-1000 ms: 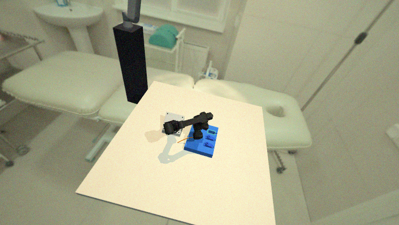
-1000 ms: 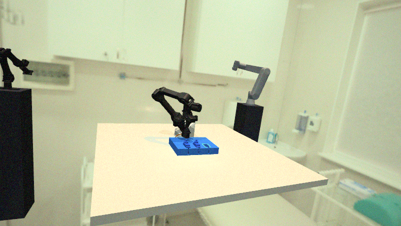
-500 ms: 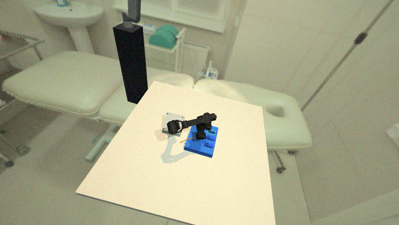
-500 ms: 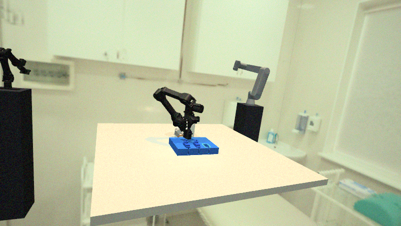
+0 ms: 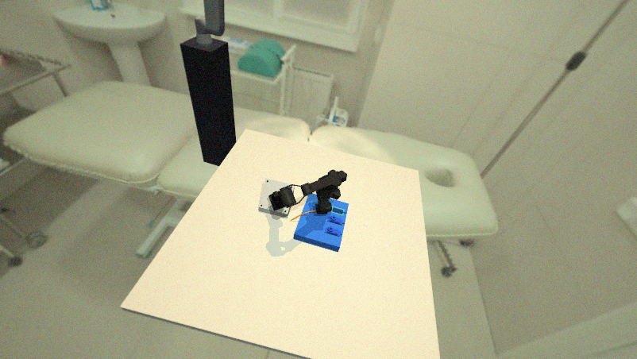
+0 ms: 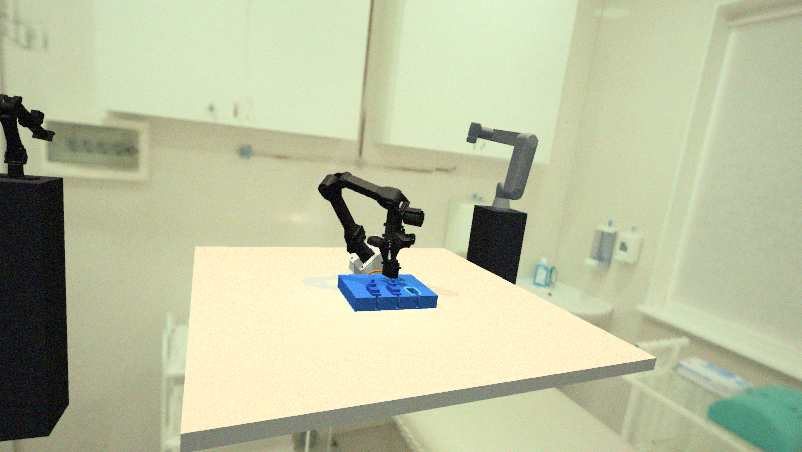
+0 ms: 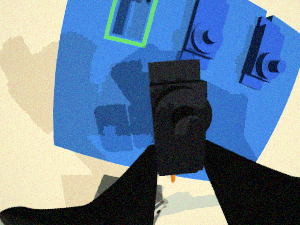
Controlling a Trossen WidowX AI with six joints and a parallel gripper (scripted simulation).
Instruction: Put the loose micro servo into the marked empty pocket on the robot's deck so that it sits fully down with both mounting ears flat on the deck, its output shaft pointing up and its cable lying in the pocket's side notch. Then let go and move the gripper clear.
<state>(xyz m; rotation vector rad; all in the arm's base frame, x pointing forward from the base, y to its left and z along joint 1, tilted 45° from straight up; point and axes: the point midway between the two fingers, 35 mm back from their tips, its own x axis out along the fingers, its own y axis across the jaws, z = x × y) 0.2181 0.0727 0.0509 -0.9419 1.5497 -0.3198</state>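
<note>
The deck lies 100 mm below my gripper tip, 10 mm to the right of it and 10 mm behind it.
</note>
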